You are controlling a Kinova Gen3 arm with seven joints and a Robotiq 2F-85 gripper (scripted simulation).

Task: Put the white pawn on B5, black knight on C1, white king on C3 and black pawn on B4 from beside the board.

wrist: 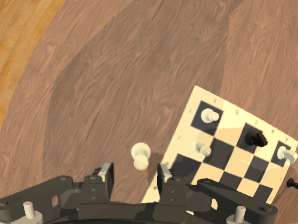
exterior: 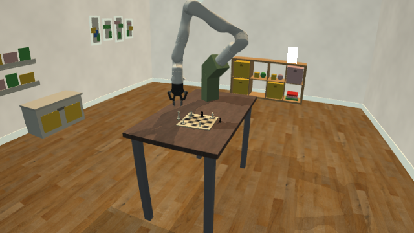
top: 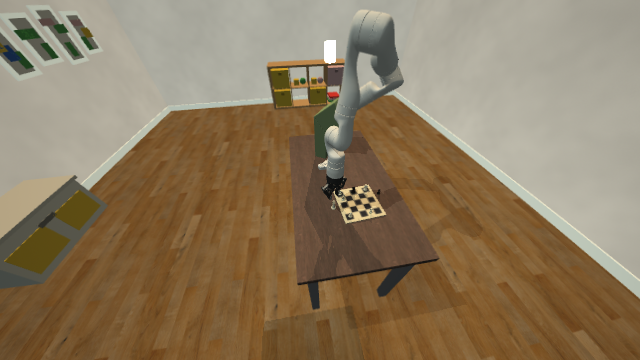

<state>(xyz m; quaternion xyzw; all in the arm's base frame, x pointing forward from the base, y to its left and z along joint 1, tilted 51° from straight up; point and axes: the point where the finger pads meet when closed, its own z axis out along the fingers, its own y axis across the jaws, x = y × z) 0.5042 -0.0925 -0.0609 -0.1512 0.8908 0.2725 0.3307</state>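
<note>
Now: the white king 8 cm below my hand. Also, from my hand: black pawn (8 cm behind, 27 cm to the left, 10 cm below); black knight (10 cm behind, 13 cm to the left, 9 cm below); chessboard (2 cm behind, 14 cm to the left, 11 cm below).
</note>
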